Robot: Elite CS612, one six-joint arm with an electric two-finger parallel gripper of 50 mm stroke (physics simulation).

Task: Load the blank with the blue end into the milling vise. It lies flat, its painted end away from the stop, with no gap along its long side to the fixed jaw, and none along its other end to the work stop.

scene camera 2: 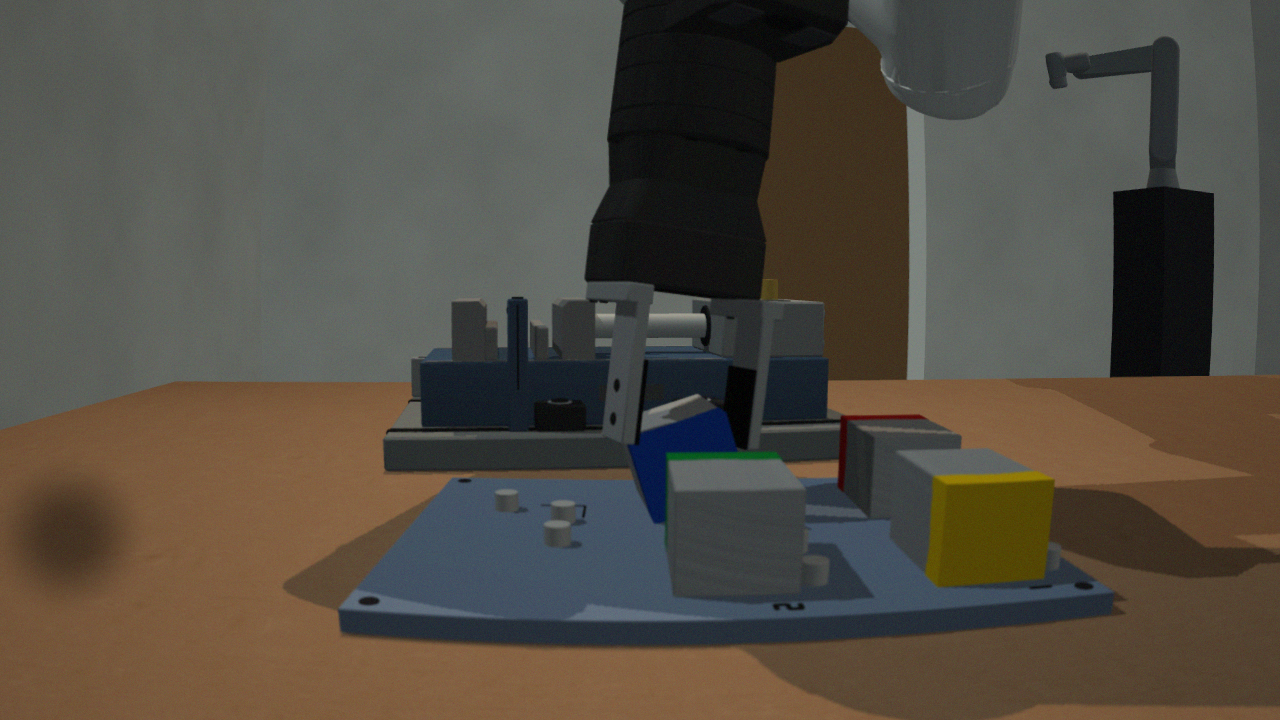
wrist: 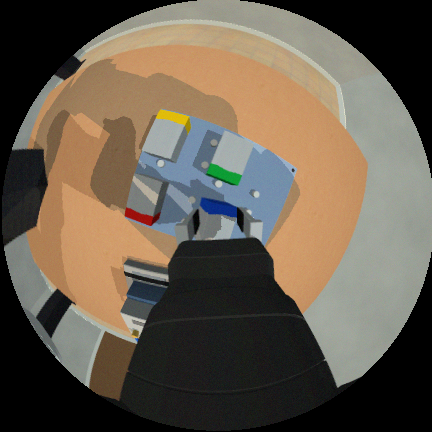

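Observation:
The blank with the blue end (scene camera 2: 677, 461) (wrist: 219, 207) is tilted over the blue plate (scene camera 2: 465, 573) (wrist: 275, 175), behind the green-ended blank in the scene view. Its lower part is partly hidden. My gripper (scene camera 2: 685, 442) (wrist: 217, 215) is open, its fingers on either side of the tilted blank's upper part; whether a finger touches it I cannot tell. The milling vise (scene camera 2: 474, 394) (wrist: 145, 292) stands behind the plate, with upright grey jaws (scene camera 2: 468, 329) (scene camera 2: 574, 329) and a thin blue upright (scene camera 2: 517, 358) in front of them. The wrist view shows part of the vise.
A green-ended blank (scene camera 2: 738, 532) (wrist: 231, 152), a yellow-ended blank (scene camera 2: 989, 528) (wrist: 166, 140) and a red-ended blank (scene camera 2: 908, 461) (wrist: 147, 195) stand on the plate near the gripper. Several short pegs (scene camera 2: 557, 534) (wrist: 256, 194) rise from the plate.

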